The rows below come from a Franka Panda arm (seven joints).
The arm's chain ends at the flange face. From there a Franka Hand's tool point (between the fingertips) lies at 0.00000 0.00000 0.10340 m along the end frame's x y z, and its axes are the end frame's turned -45 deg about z.
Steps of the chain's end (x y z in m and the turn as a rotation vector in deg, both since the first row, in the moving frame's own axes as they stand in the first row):
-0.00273, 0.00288, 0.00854, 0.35, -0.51, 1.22
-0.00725, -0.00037, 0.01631, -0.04, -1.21, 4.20
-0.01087, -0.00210, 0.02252, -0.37, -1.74, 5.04
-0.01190, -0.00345, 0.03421, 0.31, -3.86, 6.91
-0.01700, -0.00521, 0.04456, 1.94, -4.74, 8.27
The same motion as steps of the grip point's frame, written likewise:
-0.00416, -0.00099, 0.00853, 0.61, -0.11, 1.22
-0.00640, -0.00694, 0.01629, 0.83, -0.88, 4.20
-0.00881, -0.01104, 0.02247, 0.97, -1.49, 5.04
-0.01017, -0.01643, 0.03397, 2.95, -2.51, 6.91
-0.01128, -0.02445, 0.04415, 4.72, -1.98, 8.27

